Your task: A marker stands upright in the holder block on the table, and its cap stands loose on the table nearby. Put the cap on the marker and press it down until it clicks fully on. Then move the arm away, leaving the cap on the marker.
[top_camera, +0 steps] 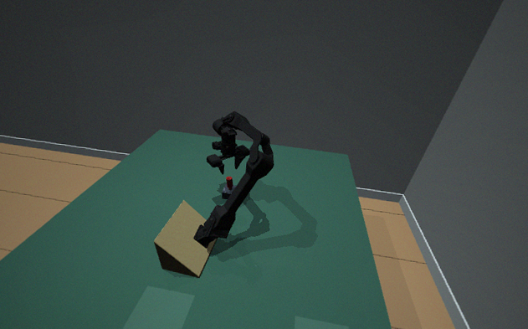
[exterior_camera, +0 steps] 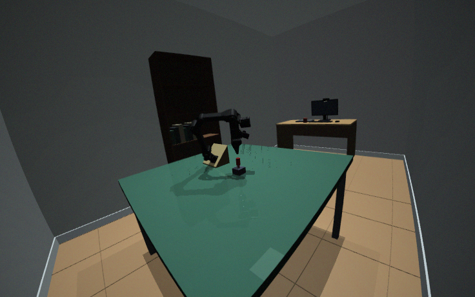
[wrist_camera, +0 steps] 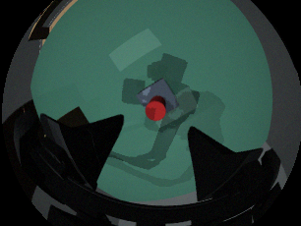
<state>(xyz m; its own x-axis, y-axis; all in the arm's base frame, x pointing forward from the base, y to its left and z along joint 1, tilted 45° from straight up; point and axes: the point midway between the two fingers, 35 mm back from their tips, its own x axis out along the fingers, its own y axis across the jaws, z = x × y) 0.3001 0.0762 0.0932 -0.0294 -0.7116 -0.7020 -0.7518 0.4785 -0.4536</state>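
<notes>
Right now the red cap is 6 cm below my gripper tip. The rest, counted from my gripper tip: dark holder block 12 cm below.
</notes>
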